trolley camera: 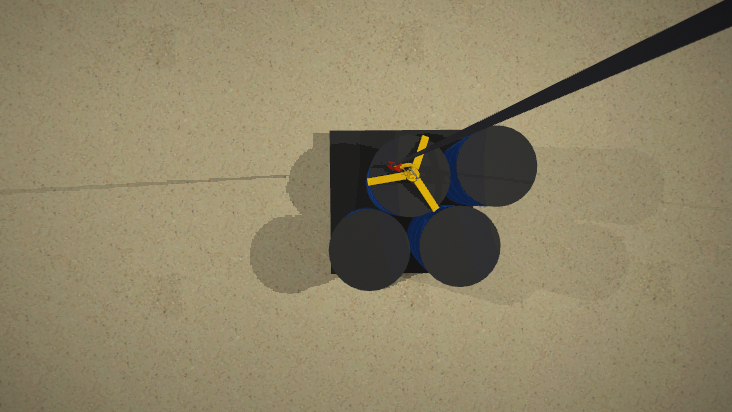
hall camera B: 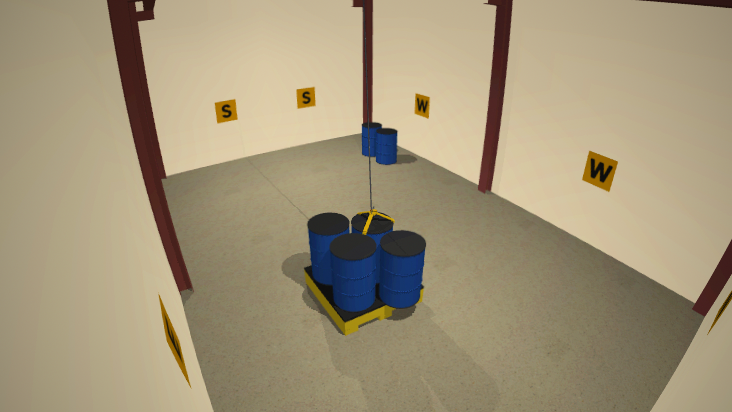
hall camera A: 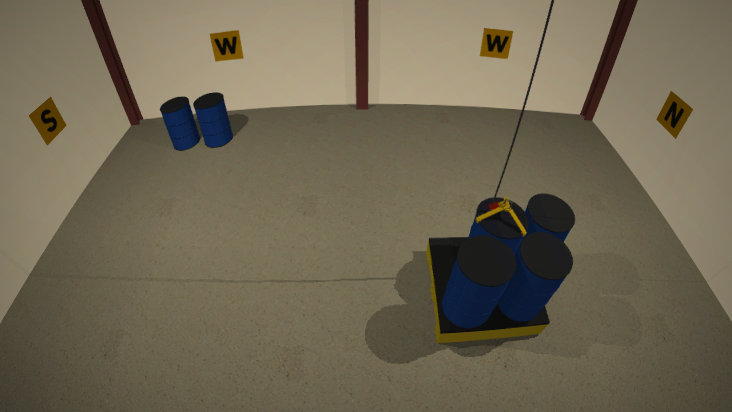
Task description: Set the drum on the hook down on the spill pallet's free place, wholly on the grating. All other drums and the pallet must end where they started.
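Observation:
The lifted drum (hall camera A: 494, 225) (hall camera B: 381, 226) (trolley camera: 391, 197) stands upright among three other drums at the spill pallet (hall camera A: 486, 337) (hall camera B: 321, 300) (trolley camera: 348, 179); its foot is hidden. My yellow three-armed gripper (hall camera A: 504, 212) (hall camera B: 372, 217) (trolley camera: 409, 175) sits on its lid, arm tips at the rim, shut on it. The red hook block (hall camera A: 493, 206) (trolley camera: 394, 166) lies low and tipped beside the hub. A bare strip of grating shows left of this drum in the trolley view. The neighbouring drum (hall camera A: 550, 212) (hall camera B: 402, 276) (trolley camera: 499, 166) overhangs the pallet edge in hall camera B.
Two more drums (hall camera A: 484, 261) (hall camera A: 545, 255) stand on the pallet's near side in hall camera A. Two blue drums (hall camera A: 180, 125) (hall camera A: 214, 121) stand in the far left corner. The chain (hall camera A: 522, 102) (hall camera B: 368, 102) (trolley camera: 578, 76) runs up from the hook at a slant in hall camera A.

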